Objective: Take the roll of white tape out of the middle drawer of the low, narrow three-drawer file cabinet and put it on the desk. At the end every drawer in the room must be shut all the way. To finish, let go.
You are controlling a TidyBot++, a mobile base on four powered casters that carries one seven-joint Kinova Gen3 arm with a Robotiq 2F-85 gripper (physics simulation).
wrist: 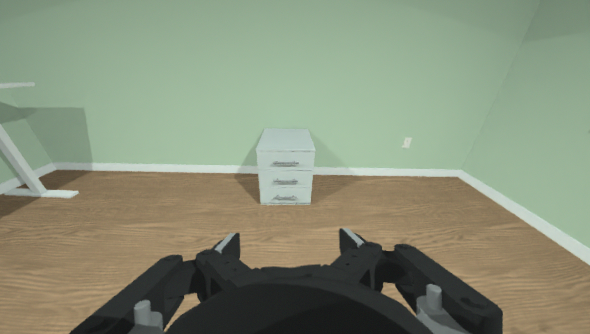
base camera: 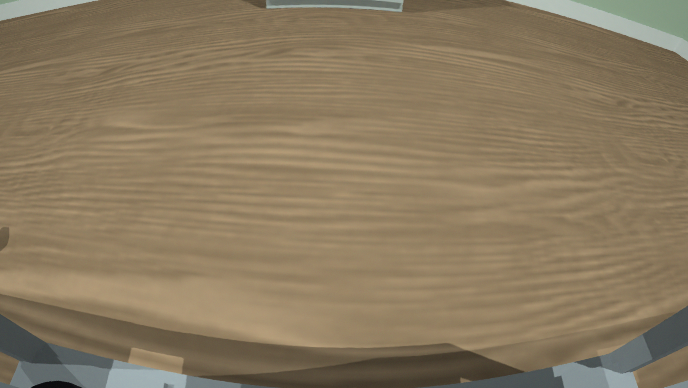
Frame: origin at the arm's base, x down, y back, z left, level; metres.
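Seen in the pictures: gripper, fingertip midpoint: [wrist: 290,242].
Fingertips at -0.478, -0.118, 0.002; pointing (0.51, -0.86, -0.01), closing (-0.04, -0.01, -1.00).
Observation:
A point is followed by its place in that frame, as x, y, z.
The low, narrow file cabinet [wrist: 285,140] @(-0.124, -1.376, 0.017) [base camera: 334,7] @(0.395, -1.207, 0.010) is white-grey with three drawers, each with a grey bar handle. It stands against the green wall, straight ahead in the wrist view; in the base camera view its bottom edge shows at the top. Its middle drawer [wrist: 270,178] @(0.121, -1.189, 0.130) looks shut, as do the other two. The roll of white tape does not show. Part of a white desk [wrist: 17,85] @(-0.538, -1.342, 1.926) shows at the left edge of the wrist view. My gripper [wrist: 290,242] @(-0.478, -0.118, 0.002) is open and empty, well away from the cabinet, with the cabinet beyond and between its fingertips.
The desk's slanted white leg [wrist: 20,161] @(0.050, -1.310, 2.269) and its foot [wrist: 60,194] stand on the wooden floor [wrist: 165,220] @(0.396, -1.016, 0.926) [base camera: 340,190] @(0.397, -0.432, -0.012) at the left. A side wall [wrist: 555,150] @(-0.201, -1.077, -2.034) closes off the right, with a white baseboard. A wall outlet [wrist: 407,143] @(0.002, -1.710, -1.268) is right of the cabinet.

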